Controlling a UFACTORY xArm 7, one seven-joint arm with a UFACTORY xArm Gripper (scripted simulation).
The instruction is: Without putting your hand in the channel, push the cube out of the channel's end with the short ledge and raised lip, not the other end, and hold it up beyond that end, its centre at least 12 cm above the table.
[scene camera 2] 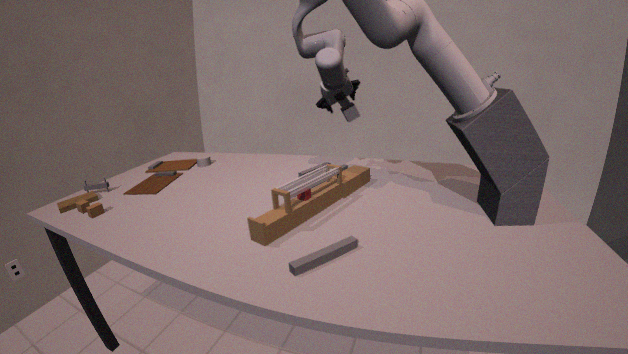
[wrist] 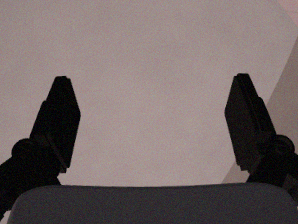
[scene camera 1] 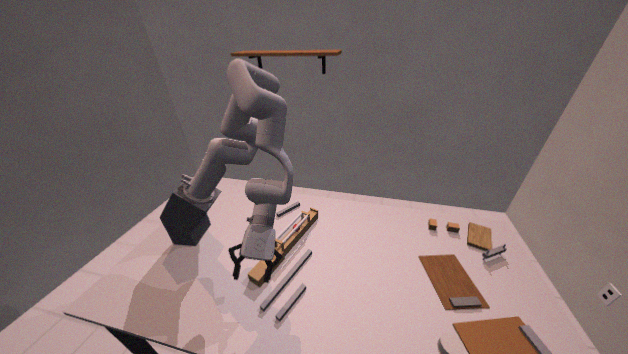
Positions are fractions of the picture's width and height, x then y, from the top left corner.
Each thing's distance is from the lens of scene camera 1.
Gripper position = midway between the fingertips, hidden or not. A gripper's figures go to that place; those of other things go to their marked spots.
my gripper (scene camera 1: 0.40,0.80): 0.78 m
channel (scene camera 1: 0.50,0.60): 1.23 m
